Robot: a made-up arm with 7 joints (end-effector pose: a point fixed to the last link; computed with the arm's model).
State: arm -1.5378 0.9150 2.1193 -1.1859 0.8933 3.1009 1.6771
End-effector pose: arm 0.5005 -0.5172 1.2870 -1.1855 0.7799 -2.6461
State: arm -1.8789 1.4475 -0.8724 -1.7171 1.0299 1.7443 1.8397
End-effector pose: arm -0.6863 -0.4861 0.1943 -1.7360 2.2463 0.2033
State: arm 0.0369 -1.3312 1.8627 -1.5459 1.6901 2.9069 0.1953
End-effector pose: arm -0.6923 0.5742 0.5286 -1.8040 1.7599 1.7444
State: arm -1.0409 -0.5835 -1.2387 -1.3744 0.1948 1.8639 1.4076
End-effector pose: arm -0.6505 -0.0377 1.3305 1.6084 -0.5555 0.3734
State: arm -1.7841 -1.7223 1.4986 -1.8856 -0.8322 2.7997 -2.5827
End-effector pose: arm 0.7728 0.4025 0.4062 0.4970 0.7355 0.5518
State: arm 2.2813 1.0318 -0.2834 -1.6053 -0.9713 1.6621 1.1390
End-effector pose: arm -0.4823 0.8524 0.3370 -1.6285 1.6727 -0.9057
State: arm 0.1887 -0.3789 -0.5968 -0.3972 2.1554 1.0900 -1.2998
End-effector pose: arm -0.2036 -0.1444 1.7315 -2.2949 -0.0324 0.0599
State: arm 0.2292 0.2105 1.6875 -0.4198 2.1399 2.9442 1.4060
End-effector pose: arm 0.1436 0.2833 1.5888 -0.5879 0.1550 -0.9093
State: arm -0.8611 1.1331 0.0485 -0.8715 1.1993 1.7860 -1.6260
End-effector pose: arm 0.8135 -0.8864 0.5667 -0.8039 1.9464 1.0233
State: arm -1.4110 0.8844 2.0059 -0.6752 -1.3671 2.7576 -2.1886
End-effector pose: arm 0.4180 -0.6312 1.3803 -1.2339 1.6439 -2.3302
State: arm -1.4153 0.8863 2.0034 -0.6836 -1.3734 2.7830 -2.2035
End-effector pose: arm 0.4186 -0.6311 1.3764 -1.2239 1.6220 -2.3718
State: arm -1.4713 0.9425 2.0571 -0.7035 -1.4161 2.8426 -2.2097
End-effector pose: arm 0.3817 -0.6809 1.3454 -1.1212 1.6363 -2.4189
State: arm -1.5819 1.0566 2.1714 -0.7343 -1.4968 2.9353 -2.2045
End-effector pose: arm 0.2878 -0.7736 1.2828 -0.8990 1.6865 -2.4745
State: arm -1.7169 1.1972 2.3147 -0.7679 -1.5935 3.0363 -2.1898
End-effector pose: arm 0.1437 -0.8648 1.2002 -0.5906 1.7439 -2.5348
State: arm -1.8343 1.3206 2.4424 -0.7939 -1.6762 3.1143 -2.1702
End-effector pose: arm -0.0036 -0.9184 1.1208 0.2894 -1.7746 2.5670
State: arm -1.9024 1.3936 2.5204 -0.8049 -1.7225 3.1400 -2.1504
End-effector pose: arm -0.0985 -0.9375 1.0710 0.1119 -1.7964 2.5568
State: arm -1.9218 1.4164 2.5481 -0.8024 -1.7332 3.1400 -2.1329
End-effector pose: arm -0.1306 -0.9424 1.0544 0.0521 -1.8247 2.5553
